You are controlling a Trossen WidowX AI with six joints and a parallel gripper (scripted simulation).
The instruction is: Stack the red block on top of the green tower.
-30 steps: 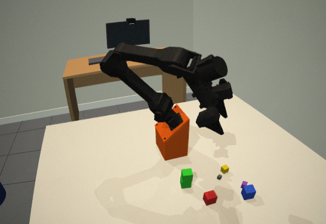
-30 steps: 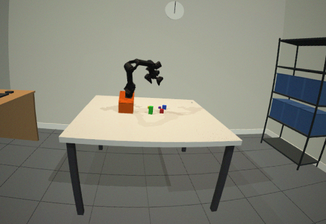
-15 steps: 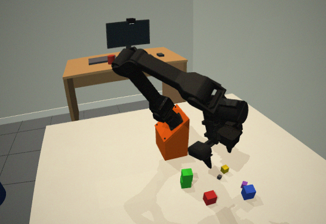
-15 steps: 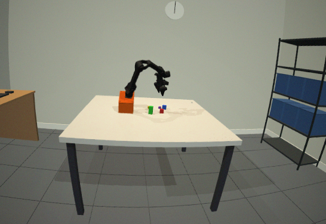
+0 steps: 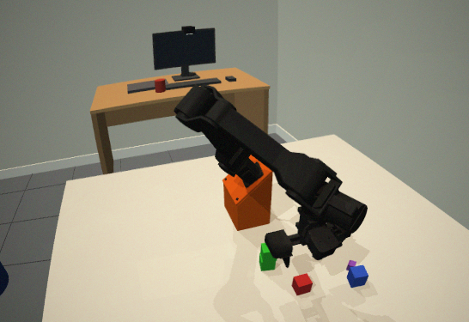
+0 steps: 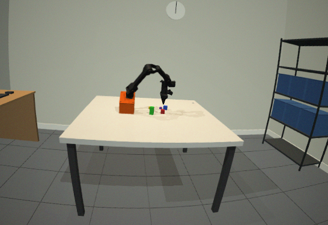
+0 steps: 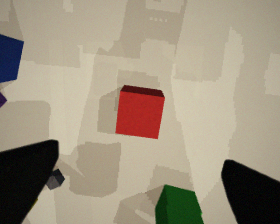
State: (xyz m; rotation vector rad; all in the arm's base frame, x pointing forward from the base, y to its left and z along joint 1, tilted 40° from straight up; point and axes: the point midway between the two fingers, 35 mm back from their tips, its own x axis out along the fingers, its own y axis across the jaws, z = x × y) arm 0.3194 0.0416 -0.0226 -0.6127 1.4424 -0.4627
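My gripper tip is now 90 mm above the red block. The rest, counted from my gripper tip: small purple block 160 mm to the left, 90 mm below, 20 mm behind; then blue block 150 mm to the left, 80 mm below, 30 mm ahead; then tiny grey block 100 mm below, 100 mm behind, 80 mm to the left.
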